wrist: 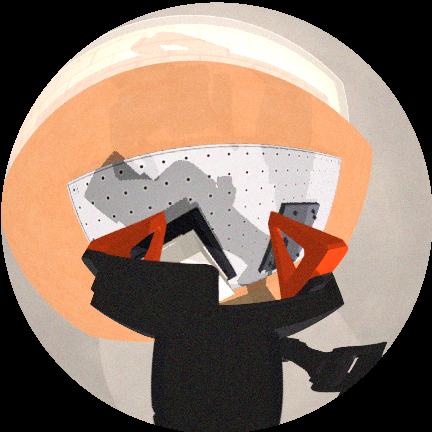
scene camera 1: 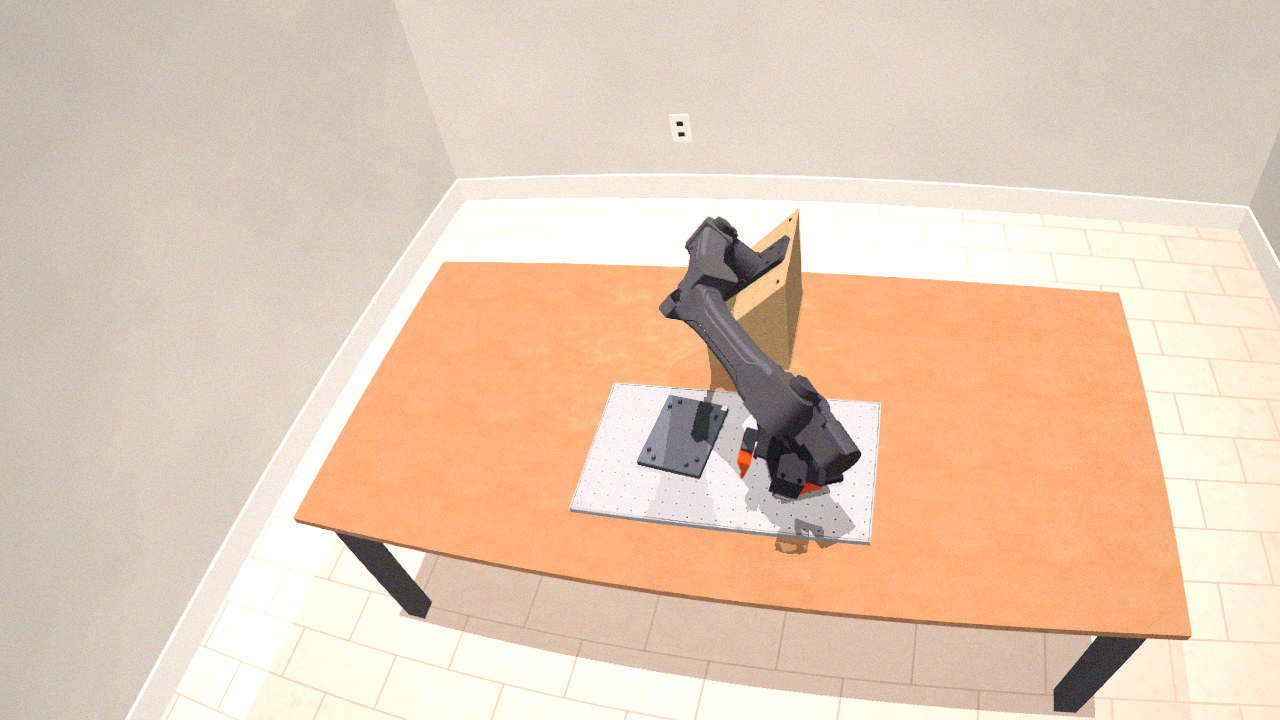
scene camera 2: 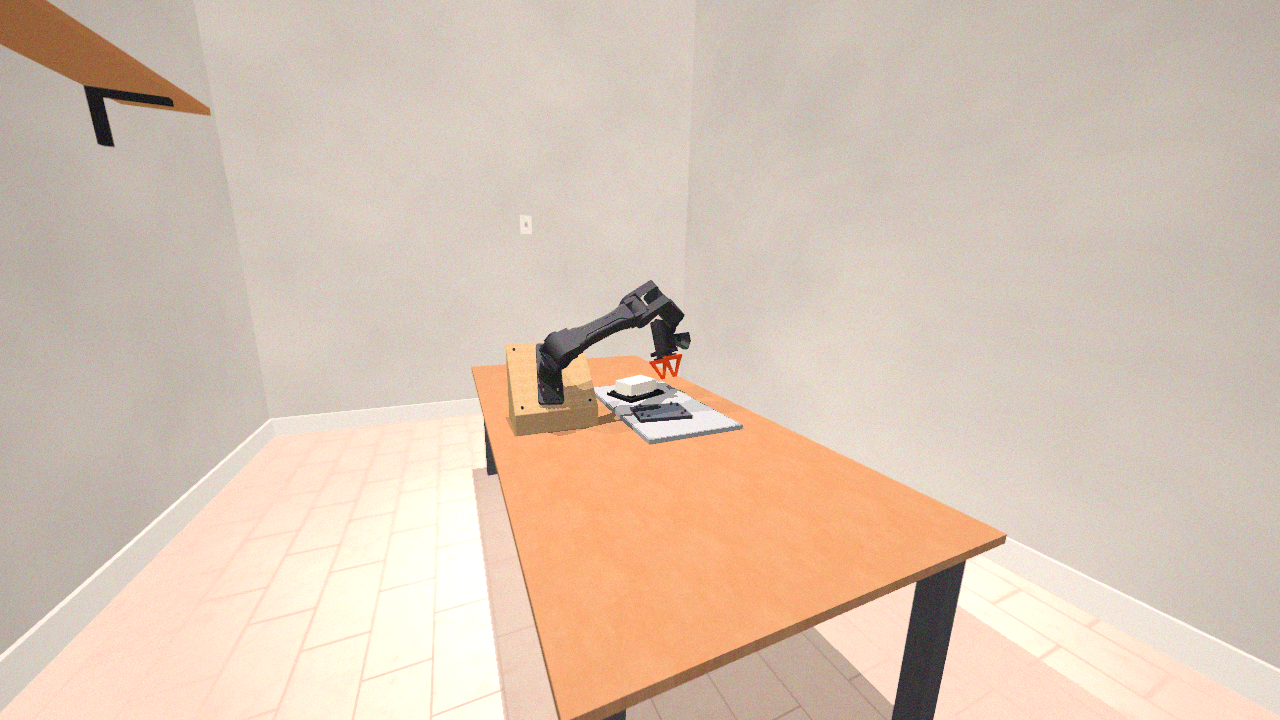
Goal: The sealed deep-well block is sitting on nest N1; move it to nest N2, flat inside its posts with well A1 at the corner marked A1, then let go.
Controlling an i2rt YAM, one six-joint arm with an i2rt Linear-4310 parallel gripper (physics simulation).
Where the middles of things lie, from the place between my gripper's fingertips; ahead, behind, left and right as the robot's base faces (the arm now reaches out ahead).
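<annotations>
The white perforated plate (scene camera 1: 612,481) sits 6 cm below my hand, 8 cm behind it and 9 cm to the right of it. I also see the dark grey nest plate (scene camera 1: 683,436), and that one is 19 cm to the right of my hand, 11 cm behind it and 5 cm below it.
</annotations>
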